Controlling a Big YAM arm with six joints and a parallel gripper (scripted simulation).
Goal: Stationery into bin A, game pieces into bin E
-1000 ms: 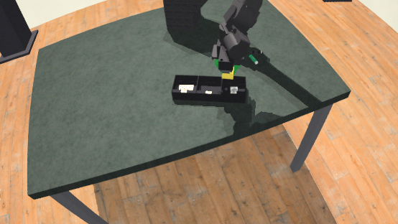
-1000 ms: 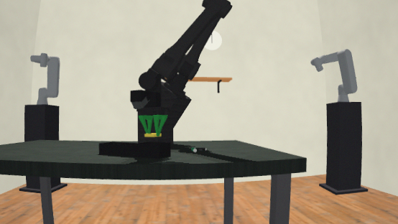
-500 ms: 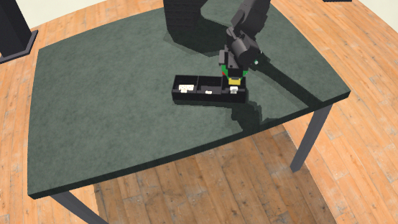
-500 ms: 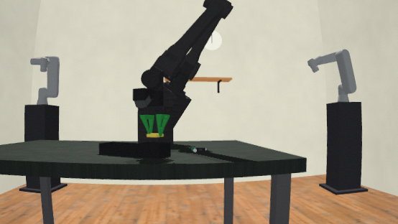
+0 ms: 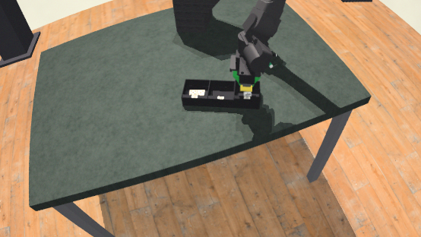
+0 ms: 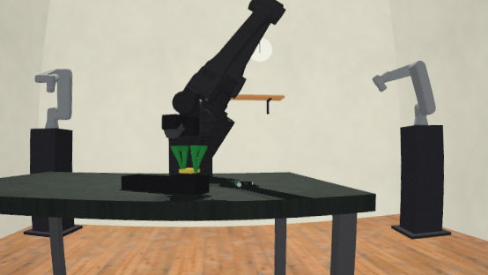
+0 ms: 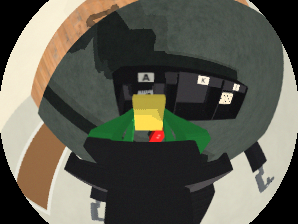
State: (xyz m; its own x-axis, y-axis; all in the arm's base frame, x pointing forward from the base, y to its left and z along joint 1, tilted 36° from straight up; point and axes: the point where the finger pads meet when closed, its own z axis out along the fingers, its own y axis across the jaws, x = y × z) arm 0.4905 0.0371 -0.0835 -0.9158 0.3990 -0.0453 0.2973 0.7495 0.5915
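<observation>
Now: hand 50 mm above the grey piece, 10 mm to the right of it and 10 mm short of it. Round my hand: red block 110 mm behind, 50 mm below, 20 mm to the left; then bin row 80 mm to the right, 40 mm below, 10 mm behind; then yellow block right at my hand.
</observation>
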